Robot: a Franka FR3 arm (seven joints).
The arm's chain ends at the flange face. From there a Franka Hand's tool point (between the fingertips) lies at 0.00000 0.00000 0.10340 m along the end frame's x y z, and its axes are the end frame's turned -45 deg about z.
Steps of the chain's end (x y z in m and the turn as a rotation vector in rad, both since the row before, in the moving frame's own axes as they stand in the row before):
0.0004 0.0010 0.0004 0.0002 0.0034 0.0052
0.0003 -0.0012 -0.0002 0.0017 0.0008 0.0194
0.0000 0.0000 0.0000 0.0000 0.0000 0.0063
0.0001 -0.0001 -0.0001 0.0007 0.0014 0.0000
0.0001 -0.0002 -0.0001 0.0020 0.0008 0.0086
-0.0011 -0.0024 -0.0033 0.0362 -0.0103 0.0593
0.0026 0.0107 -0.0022 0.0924 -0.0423 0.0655
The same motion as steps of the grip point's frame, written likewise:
-0.0002 0.0012 0.0004 -0.0023 0.0025 0.0052
0.0012 -0.0007 -0.0002 0.0006 0.0018 0.0194
0.0000 0.0000 0.0000 0.0000 0.0000 0.0063
0.0003 0.0001 -0.0001 -0.0005 0.0015 0.0000
0.0004 -0.0002 -0.0001 0.0008 0.0020 0.0086
0.0029 -0.0058 -0.0034 0.0329 0.0183 0.0593
-0.0018 -0.0003 -0.0027 0.0952 0.0354 0.0655

